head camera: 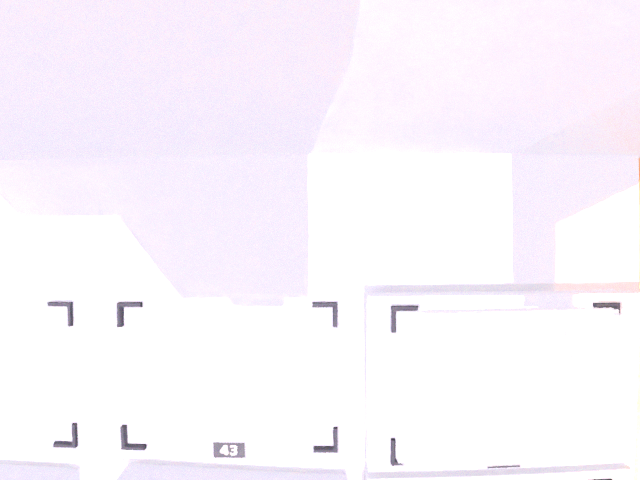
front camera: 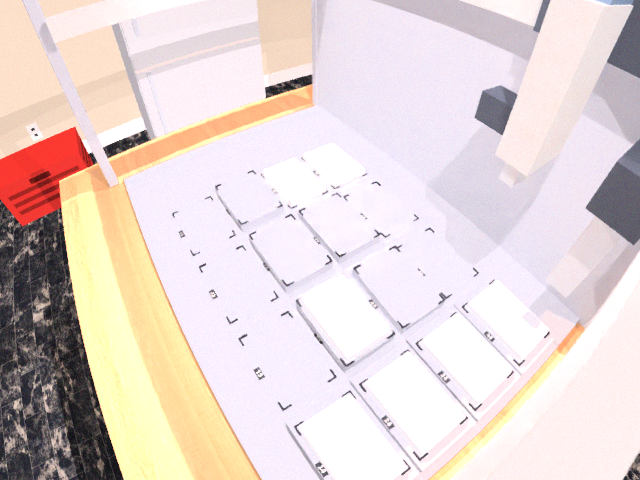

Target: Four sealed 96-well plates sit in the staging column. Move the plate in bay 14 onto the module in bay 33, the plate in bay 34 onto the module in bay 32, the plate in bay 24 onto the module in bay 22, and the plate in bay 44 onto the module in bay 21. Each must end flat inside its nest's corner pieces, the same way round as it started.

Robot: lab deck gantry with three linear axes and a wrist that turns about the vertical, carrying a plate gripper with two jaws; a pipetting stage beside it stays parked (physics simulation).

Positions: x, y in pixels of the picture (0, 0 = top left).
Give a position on a bay 32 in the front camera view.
At 335, 224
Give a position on a bay 13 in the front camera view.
At 296, 371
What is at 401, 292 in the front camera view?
A bay 33.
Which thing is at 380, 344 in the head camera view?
A bay 44.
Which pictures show my gripper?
The front camera view only.
